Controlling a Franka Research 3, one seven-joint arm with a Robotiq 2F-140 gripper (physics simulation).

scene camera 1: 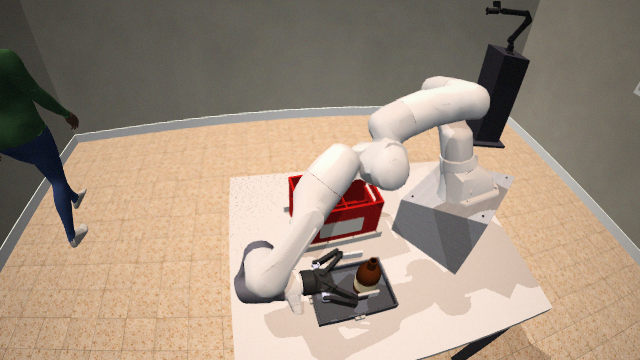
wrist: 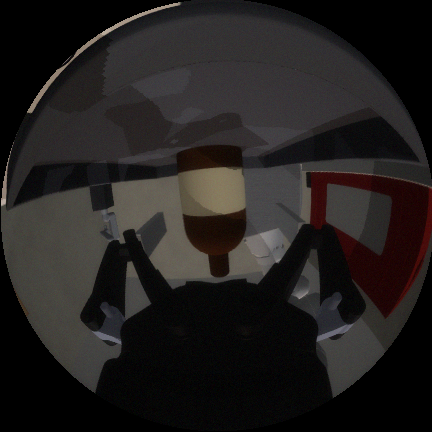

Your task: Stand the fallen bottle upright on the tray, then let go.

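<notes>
The brown bottle (scene camera 1: 368, 276) (wrist: 212, 192) with a cream label stands upright on the dark grey tray (scene camera 1: 382, 301) (wrist: 225, 90), neck up. My gripper (scene camera 1: 361, 274) (wrist: 218, 217) is open and held low and sideways over the tray, with its fingers spread wide on either side of the bottle. In the wrist view a gap shows between the bottle and each finger. The lower finger pad hides a little of the bottle's base in the scene view.
A red crate (scene camera 1: 372, 223) (wrist: 318, 200) stands behind the tray on the white table (scene camera 1: 500, 300). The arm's grey mounting block (scene camera 1: 435, 225) stands to the right at the back. A person (scene camera 1: 17, 105) is at the far left, and a black pedestal (scene camera 1: 500, 95) stands behind.
</notes>
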